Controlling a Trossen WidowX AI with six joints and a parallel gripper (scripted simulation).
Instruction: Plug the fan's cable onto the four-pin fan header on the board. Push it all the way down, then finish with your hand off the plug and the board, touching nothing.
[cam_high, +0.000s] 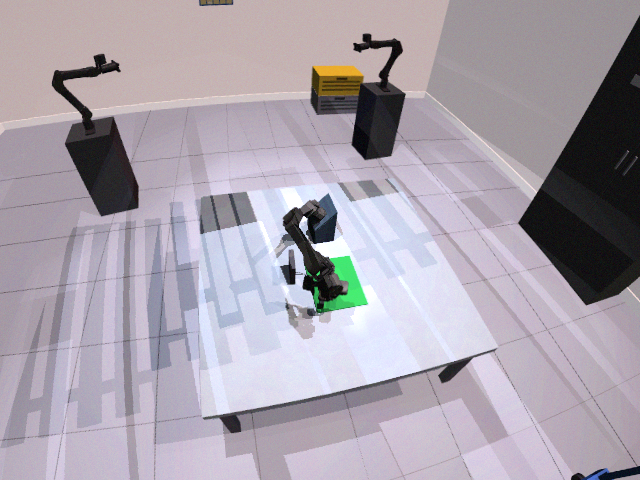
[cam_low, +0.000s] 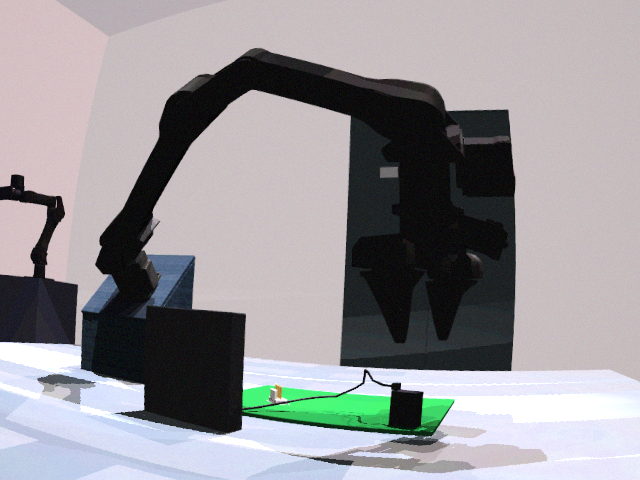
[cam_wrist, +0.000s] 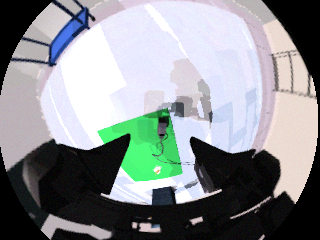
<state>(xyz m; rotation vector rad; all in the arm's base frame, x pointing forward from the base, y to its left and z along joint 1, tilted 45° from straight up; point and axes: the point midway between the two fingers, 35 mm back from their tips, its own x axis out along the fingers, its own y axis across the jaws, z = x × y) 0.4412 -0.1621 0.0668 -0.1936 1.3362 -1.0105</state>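
The black plug lies 70 mm below my gripper tip and 10 mm behind it. Also, from my gripper tip: black fan block (230 mm behind, 60 mm to the right, 40 mm below); then green board (120 mm behind, 110 mm to the left, 110 mm below).
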